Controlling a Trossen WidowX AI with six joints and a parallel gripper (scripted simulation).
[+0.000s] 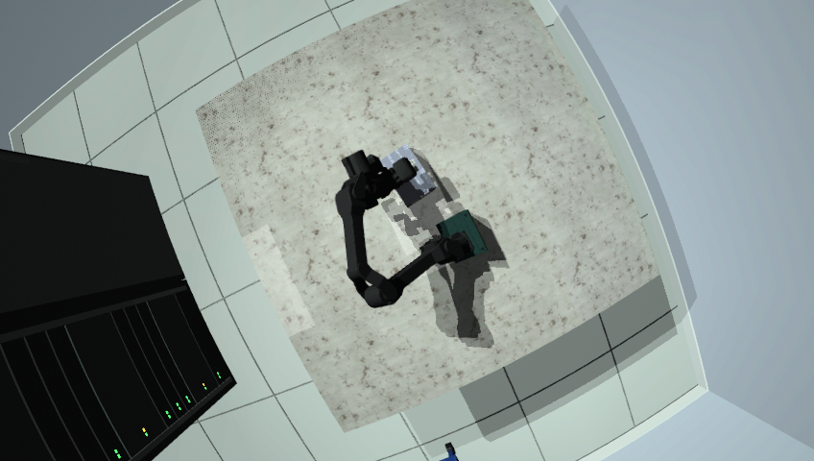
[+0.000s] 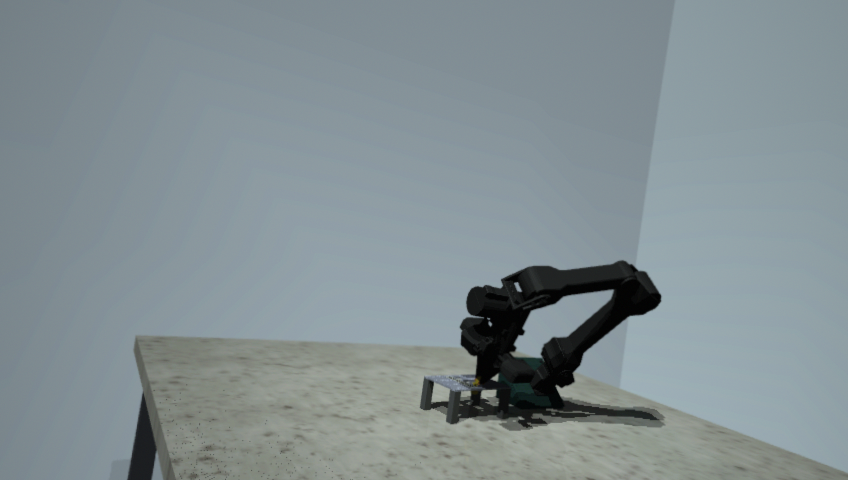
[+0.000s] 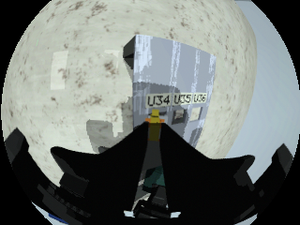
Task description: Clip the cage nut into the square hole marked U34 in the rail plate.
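Right now the cage nut is 1 cm below my gripper tip.
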